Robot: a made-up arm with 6 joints.
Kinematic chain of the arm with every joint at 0, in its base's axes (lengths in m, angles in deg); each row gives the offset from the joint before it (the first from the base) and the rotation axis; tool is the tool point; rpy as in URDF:
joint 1: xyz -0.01 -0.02 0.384 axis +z
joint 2: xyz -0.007 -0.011 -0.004 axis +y
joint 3: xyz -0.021 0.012 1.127 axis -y
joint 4: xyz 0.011 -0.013 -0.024 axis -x
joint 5: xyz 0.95 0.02 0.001 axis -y
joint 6: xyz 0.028 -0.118 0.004 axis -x
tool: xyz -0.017 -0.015 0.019 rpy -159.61 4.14 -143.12
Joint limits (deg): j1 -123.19..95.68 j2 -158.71..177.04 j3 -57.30..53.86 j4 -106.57..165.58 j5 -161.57..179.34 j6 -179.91..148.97
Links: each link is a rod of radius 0.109 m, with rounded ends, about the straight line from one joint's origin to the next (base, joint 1, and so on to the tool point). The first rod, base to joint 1, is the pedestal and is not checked.
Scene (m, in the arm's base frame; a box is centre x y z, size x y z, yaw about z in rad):
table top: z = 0
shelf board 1: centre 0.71 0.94 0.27 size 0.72 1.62 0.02 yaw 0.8
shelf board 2: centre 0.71 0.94 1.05 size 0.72 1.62 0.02 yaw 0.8
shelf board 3: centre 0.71 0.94 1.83 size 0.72 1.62 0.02 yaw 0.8
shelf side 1: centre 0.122 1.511 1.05 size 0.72 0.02 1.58 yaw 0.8
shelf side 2: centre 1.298 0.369 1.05 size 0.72 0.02 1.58 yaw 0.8
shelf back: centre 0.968 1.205 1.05 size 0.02 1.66 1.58 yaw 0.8
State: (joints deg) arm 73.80 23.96 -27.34 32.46 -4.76 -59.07
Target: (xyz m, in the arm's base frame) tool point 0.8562 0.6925 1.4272
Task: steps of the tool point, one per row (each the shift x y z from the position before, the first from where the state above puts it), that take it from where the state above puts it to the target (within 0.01 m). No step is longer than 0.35 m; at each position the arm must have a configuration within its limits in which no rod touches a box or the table.
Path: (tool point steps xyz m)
1: 0.0080 -0.2164 0.1471
2: -0.0304 -0.2282 0.0879
3: 0.0649 -0.1142 0.2526
4: -0.0311 -0.1855 0.2532
5: 0.1447 0.1475 0.0415
6: 0.1505 0.1549 0.0007
7: 0.1505 0.1566 -0.0420

